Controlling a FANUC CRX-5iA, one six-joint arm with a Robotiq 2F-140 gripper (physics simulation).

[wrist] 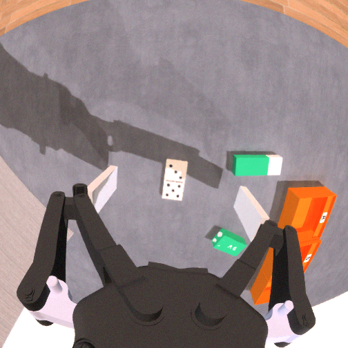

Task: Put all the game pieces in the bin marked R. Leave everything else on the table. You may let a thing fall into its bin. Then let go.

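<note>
A domino (174, 180), pale with black dots, lies flat on the grey table near the middle of the wrist view. My gripper (177, 187) is wide open and empty above the table, with one finger off to the left of the domino and the other to its right. The orange bin marked R (298, 204) is at the right, beyond the right finger; its small white label shows on the inner wall. The gripper hides part of the table at the bottom.
A green block with a white end (250, 165) lies right of the domino. A green battery-like block with two pale studs (230, 242) lies near the right finger. Another orange compartment (303, 249) adjoins the R bin, partly behind that finger. The grey round table (150, 60) has a curved far edge.
</note>
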